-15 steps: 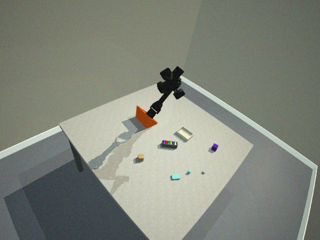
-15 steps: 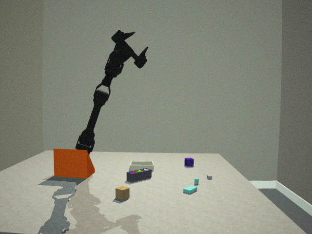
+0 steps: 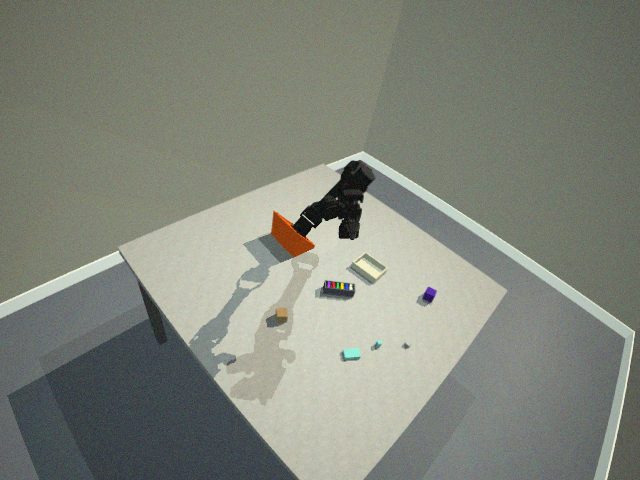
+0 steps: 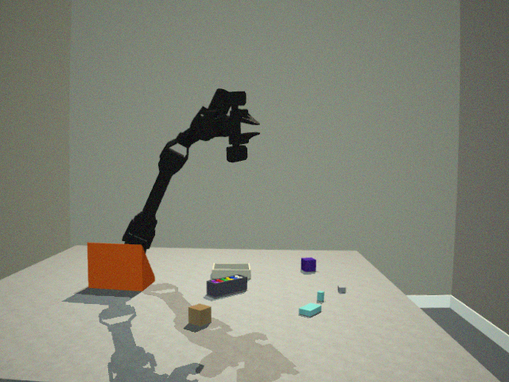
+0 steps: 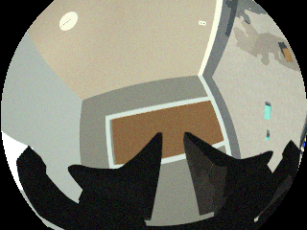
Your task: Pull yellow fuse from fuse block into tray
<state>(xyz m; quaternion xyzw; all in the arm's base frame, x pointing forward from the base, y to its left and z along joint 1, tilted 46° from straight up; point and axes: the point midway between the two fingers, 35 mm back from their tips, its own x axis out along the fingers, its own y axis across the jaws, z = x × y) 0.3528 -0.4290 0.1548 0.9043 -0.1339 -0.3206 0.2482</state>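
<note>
Now: the yellow fuse 9 cm behind my gripper tip, 19 cm to the left of it and 45 cm below it. From my gripper tip the other things lie so: cyan slab 14 cm ahead, 1 cm to the left, 47 cm below; small cyan block 18 cm ahead, 12 cm to the left, 47 cm below; tan cube 13 cm behind, 10 cm to the right, 46 cm below.
</note>
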